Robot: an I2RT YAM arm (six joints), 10 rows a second.
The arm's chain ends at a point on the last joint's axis. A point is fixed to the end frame.
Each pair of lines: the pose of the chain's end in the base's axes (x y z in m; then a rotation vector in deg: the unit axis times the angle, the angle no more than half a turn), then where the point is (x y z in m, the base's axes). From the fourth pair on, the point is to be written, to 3 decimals.
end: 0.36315 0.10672 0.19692 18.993 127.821 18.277
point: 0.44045 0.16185 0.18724
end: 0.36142 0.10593 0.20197 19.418 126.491 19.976
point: 0.43886 0.16130 0.19529
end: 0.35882 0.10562 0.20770 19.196 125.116 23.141
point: 0.43539 0.16252 0.20507
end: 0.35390 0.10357 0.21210 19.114 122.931 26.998
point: 0.429 0.162 0.215
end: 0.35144 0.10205 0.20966 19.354 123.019 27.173
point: 0.427 0.160 0.213
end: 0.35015 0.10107 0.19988 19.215 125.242 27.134
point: 0.425 0.160 0.200
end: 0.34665 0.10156 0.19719 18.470 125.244 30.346
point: 0.420 0.163 0.199
